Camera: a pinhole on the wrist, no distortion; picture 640 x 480 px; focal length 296.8 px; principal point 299.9 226.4 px. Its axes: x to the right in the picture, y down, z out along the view. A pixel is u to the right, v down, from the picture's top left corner.
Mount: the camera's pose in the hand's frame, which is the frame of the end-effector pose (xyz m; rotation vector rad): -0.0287 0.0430 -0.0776 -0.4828 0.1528 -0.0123
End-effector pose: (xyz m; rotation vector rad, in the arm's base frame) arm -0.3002 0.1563 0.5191 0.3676 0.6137 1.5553
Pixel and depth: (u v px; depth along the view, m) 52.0 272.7 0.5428
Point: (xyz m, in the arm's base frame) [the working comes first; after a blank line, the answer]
In the camera's frame: -0.4534 0.0847 0.5428

-0.3377 -0.1670 1.1384
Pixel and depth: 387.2 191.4 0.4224
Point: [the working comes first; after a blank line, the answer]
In the camera's frame: 0.1242 -0.0498 0.4224

-0.2951 0.3610 0.8457
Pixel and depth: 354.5 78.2 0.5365
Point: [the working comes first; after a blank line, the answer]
In the camera's frame: 0.0987 -0.2679 0.5365

-0.0637 0.3898 0.9285
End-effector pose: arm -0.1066 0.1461 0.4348 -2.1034 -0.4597 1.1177
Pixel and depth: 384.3 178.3 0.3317
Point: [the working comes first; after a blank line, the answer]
In the camera's frame: 0.0943 -0.0538 0.3317

-0.2282 0.2077 0.1788
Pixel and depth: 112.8 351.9 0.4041
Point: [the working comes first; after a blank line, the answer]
In the camera's frame: -0.2547 0.1709 0.4041

-0.4312 -0.1613 0.1912
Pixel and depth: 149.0 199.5 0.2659
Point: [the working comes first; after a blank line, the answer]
In the camera's frame: -0.1352 -0.0241 0.2659

-0.3307 0.0468 0.3254
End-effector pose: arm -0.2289 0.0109 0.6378 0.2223 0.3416 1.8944
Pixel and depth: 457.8 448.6 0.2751
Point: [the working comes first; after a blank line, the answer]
In the camera's frame: 0.1464 0.2060 0.2751

-0.5717 0.0504 0.7976
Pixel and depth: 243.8 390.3 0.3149
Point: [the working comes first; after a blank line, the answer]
In the camera's frame: -0.0595 0.1739 0.3149

-0.4793 -0.1245 0.8743
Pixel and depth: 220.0 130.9 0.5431
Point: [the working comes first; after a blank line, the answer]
In the camera's frame: -0.1462 -0.1748 0.5431

-0.1698 -0.0544 1.1579
